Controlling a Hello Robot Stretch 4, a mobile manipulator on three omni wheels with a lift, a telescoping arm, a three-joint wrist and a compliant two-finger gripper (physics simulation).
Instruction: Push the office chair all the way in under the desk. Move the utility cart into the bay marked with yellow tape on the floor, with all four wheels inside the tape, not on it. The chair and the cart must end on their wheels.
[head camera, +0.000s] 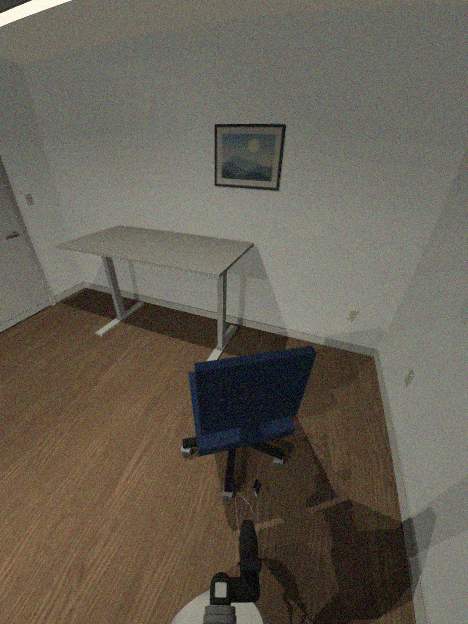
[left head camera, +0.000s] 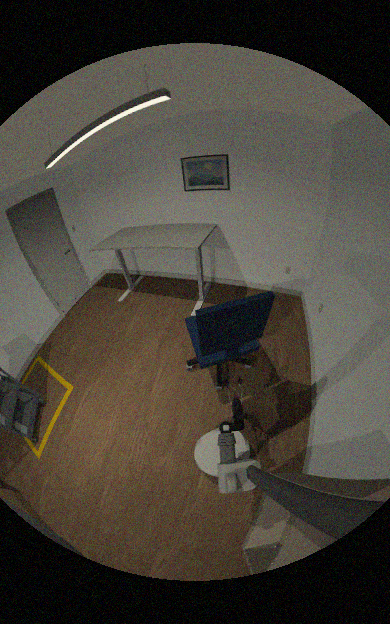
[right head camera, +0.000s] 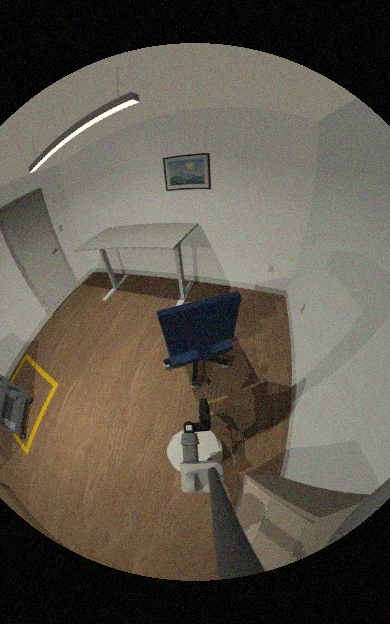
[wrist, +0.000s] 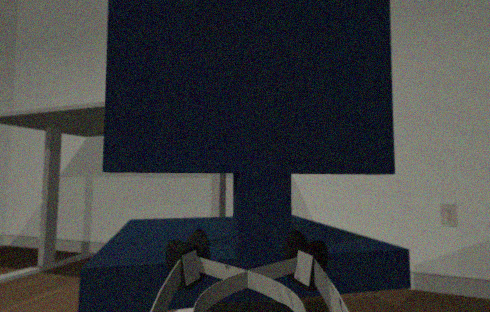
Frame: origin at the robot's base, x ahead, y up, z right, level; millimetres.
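Seen in the pictures: gripper, fingertip midpoint: (head camera: 245, 479) (left head camera: 232, 377) (right head camera: 200, 378) (wrist: 246, 248).
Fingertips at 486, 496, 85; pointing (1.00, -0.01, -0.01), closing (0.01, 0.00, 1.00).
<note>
A point is followed by its place in that frame, as x, y, z.
The blue office chair (head camera: 251, 398) @(676, 756, 97) (left head camera: 232, 332) @(675, 731, 92) (right head camera: 202, 327) @(681, 773, 114) (wrist: 250, 85) @(675, 691, 90) stands upright, its back towards me, outside the desk and near its right end. The desk (head camera: 156, 246) @(1982, 922, -613) (left head camera: 160, 236) @(1868, 922, -456) (right head camera: 142, 236) @(1859, 922, -429) (wrist: 75, 120) @(2002, 897, -921) stands along the far wall. My gripper (head camera: 245, 491) (wrist: 246, 248) @(486, 496, 85) is open and empty, behind the chair and below its backrest; whether it touches the chair is unclear. The grey cart (left head camera: 20, 412) @(-63, 121, -2407) (right head camera: 12, 405) @(16, 122, -2345) stands upright at the far left, partly over the yellow tape bay (left head camera: 55, 421) @(37, -35, -1832) (right head camera: 42, 419) @(15, -36, -1836). Its wheel positions against the tape cannot be made out.
A side wall (head camera: 438, 403) @(806, 534, 1120) runs along the right. A pale boxy piece of furniture (right head camera: 285, 505) @(-395, 616, 448) is at the lower right of the right head view. A closed door (left head camera: 47, 245) @(2147, 1180, -2385) (right head camera: 35, 245) @(2152, 1176, -2383) is at the left. A framed picture (head camera: 246, 156) @(2236, 1586, 94) hangs on the far wall.
</note>
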